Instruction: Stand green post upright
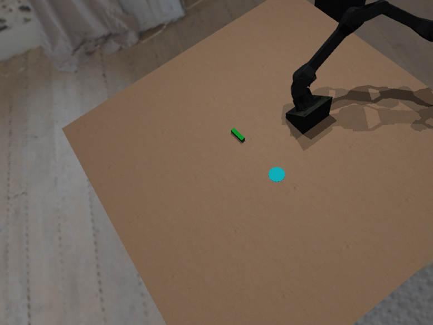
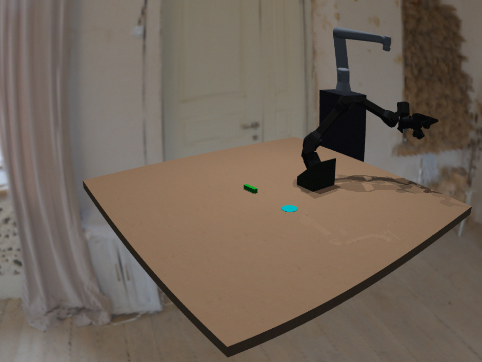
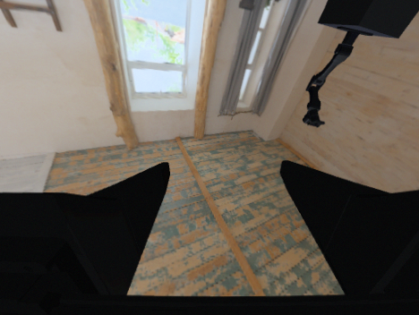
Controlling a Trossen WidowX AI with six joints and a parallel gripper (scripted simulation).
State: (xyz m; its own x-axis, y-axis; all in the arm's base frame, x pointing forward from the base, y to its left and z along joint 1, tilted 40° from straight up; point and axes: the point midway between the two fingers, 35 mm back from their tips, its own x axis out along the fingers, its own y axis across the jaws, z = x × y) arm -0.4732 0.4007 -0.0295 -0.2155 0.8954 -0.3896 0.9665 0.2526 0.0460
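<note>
Right now the green post is 74 cm ahead of my gripper tip, 46 cm to the right of it and 32 cm below it. Round my gripper tip: cyan circle 72 cm ahead, 23 cm to the right, 33 cm below.
</note>
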